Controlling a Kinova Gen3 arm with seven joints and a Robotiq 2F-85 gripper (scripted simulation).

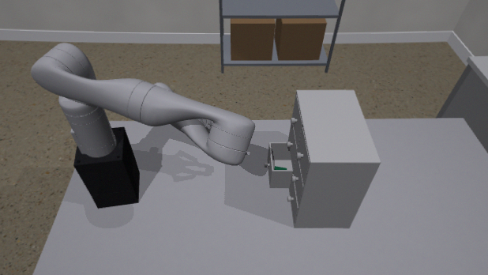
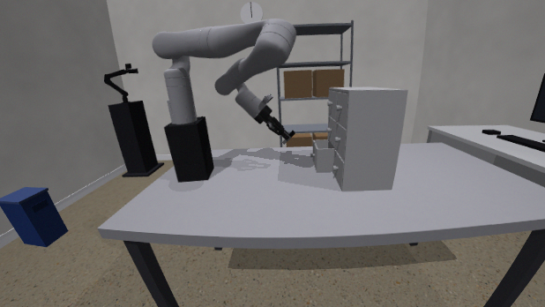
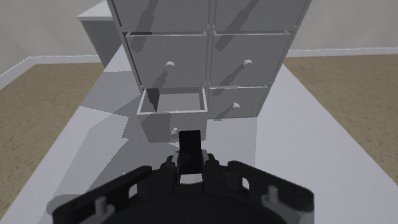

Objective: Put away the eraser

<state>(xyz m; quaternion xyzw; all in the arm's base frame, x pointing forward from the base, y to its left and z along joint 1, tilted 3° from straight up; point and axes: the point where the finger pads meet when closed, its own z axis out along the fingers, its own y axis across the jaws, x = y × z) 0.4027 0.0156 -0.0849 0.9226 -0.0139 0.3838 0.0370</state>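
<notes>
Now: hand 10 mm above the black-and-white eraser. Also, from my hand: green eraser 180 mm ahead, 20 mm to the left, 140 mm below; then red thing 210 mm ahead, 130 mm to the right, 140 mm below.
</notes>
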